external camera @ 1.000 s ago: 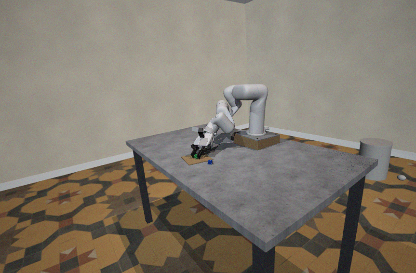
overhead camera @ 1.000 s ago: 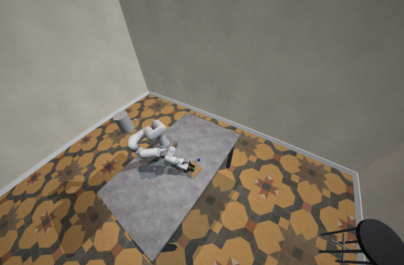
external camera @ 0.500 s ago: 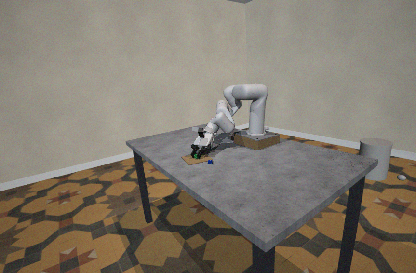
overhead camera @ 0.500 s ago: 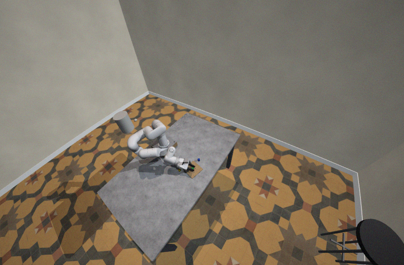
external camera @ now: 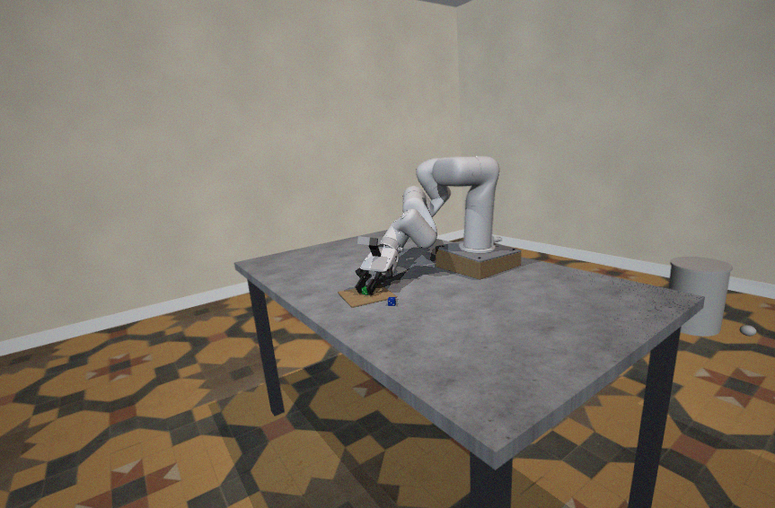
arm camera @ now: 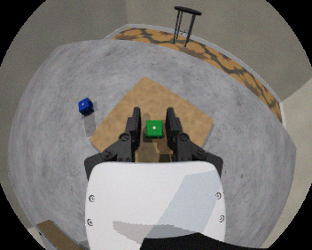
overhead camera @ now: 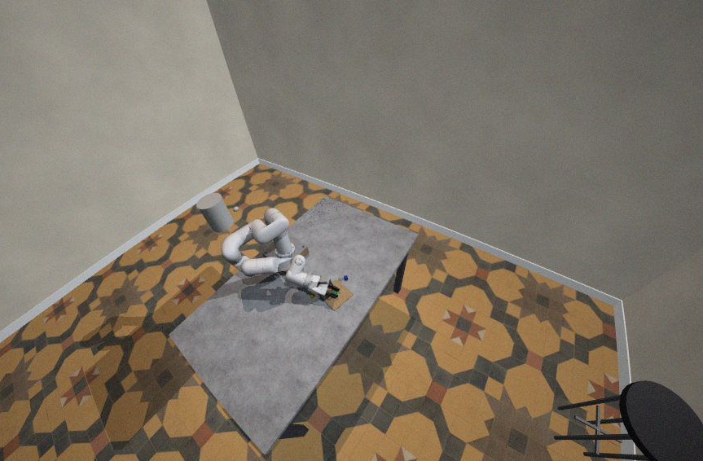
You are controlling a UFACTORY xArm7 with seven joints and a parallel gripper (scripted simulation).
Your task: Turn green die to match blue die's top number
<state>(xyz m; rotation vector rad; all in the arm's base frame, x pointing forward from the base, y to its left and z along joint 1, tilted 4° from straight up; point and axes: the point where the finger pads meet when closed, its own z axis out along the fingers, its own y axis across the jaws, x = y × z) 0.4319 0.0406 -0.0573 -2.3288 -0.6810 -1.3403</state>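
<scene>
Right now my hand is 10 mm above the green die. The rest, counted from my hand: yellow die (100 mm to the right, 80 mm behind, 20 mm below); tan mat (30 mm below); blue die (110 mm to the left, 30 mm behind, 20 mm below).
</scene>
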